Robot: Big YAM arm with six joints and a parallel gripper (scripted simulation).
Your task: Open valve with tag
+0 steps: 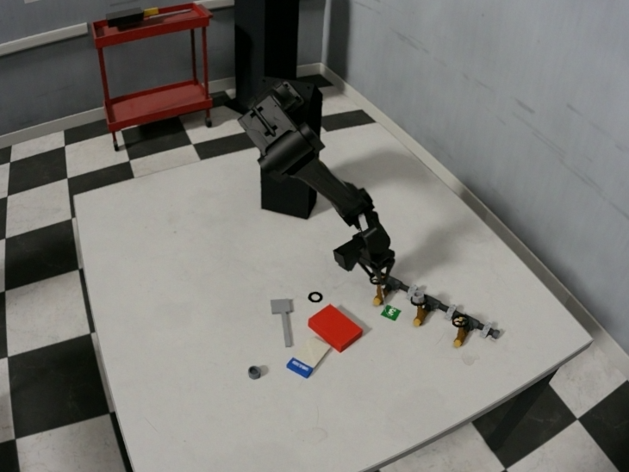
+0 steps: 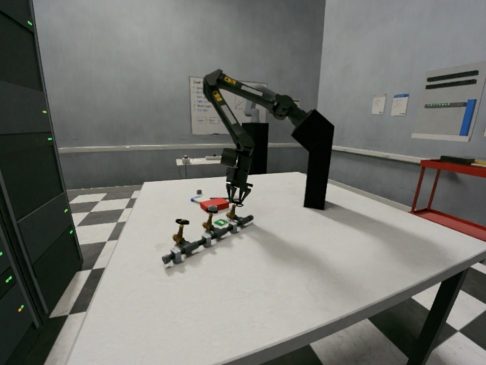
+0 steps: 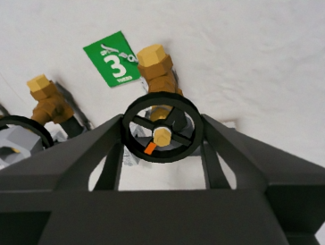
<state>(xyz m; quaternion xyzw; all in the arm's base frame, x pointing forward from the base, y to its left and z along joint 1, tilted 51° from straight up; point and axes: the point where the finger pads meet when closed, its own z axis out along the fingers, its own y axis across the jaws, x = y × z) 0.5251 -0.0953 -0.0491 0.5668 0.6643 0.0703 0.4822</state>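
The green tag lies 7 cm ahead of my hand, 2 cm to the right of it and 8 cm below it. Round my hand: grey t-shaped tool (13 cm behind, 23 cm to the right, 7 cm below); card (1 cm ahead, 28 cm to the right, 7 cm below); red box (16 cm to the right, 7 cm below).
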